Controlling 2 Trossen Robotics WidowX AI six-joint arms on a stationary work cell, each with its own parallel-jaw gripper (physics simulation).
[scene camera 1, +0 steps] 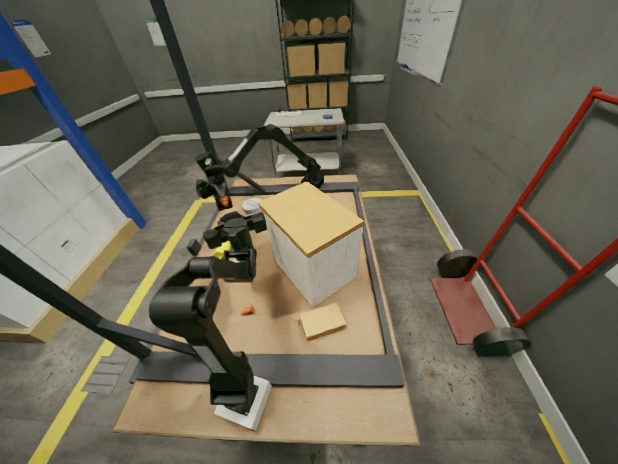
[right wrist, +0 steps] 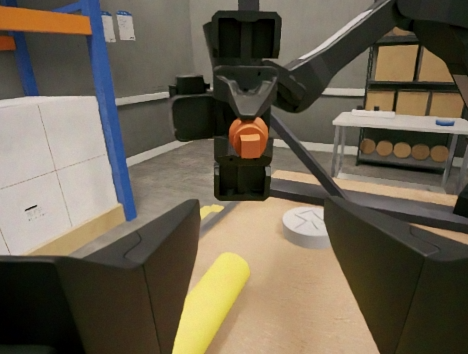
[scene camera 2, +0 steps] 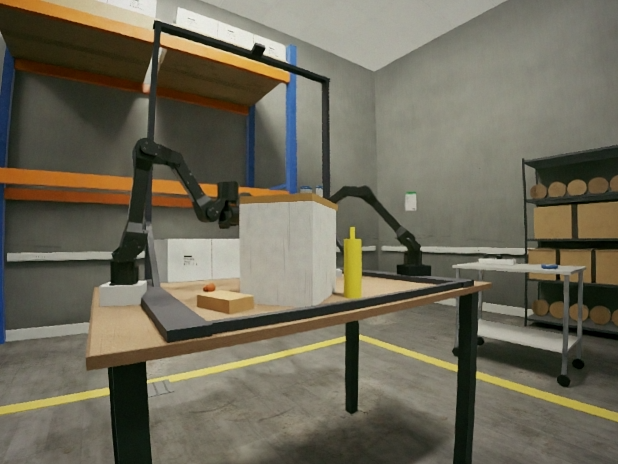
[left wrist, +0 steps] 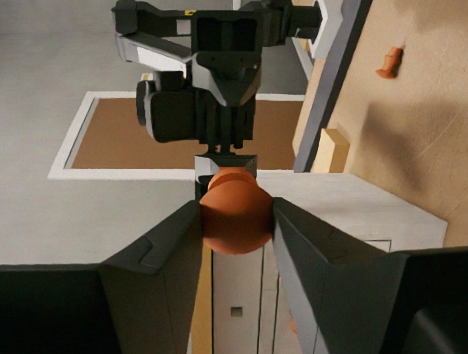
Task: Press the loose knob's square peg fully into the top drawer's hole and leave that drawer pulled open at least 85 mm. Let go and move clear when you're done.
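Places are measured from the left arm's base along level axes (x ahead, y left, z up), in metres.
Pixels of known places: left gripper, fingertip midpoint: (scene camera 1: 224, 200) (right wrist: 247, 136) (left wrist: 236, 210); right gripper, fingertip midpoint: (right wrist: 262, 208) (left wrist: 231, 141); left arm's base at its link origin: (scene camera 1: 312, 178) (scene camera 2: 413, 265); right arm's base at its link origin: (scene camera 1: 242, 396) (scene camera 2: 124, 283) (left wrist: 315, 22).
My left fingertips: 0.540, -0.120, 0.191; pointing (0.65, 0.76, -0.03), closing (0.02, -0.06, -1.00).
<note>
Ahead of a thing's pixels: the offset from my left fingertips to its middle, as dx, dy, dz. "*": to the spot under its first point.
My left gripper (scene camera 1: 223, 202) (left wrist: 236, 210) is shut on an orange knob {+0.006, +0.009, +0.000} (right wrist: 250, 136), holding it above the table with its square peg facing my right gripper. My right gripper (scene camera 1: 235, 229) is open and empty, a short way from the knob. The white cabinet {-0.004, +0.332, -0.110} (scene camera 1: 320, 272) (scene camera 2: 287, 250) has a wooden top. In the left wrist view its top drawer {* -0.028, +0.218, -0.017} (left wrist: 237, 280) shows a small square hole {* -0.063, +0.247, -0.018} (left wrist: 236, 312) and no knob. The drawer front looks flush. Another drawer's orange knob (left wrist: 294, 324) is mostly hidden behind a left finger.
A second loose orange knob {+0.251, +0.204, -0.238} (scene camera 1: 248, 310) (scene camera 2: 209, 287) (left wrist: 391, 62) lies on the table. A wooden block {+0.195, +0.451, -0.234} (scene camera 1: 323, 321) (scene camera 2: 225, 301) (left wrist: 331, 150) lies nearby. A yellow bottle {-0.160, +0.397, -0.149} (scene camera 2: 352, 267) stands beside the cabinet. A yellow cylinder {+0.031, -0.062, -0.223} (right wrist: 215, 300) and a grey disc {-0.258, -0.107, -0.233} (scene camera 1: 251, 205) (right wrist: 306, 227) are near my grippers.
</note>
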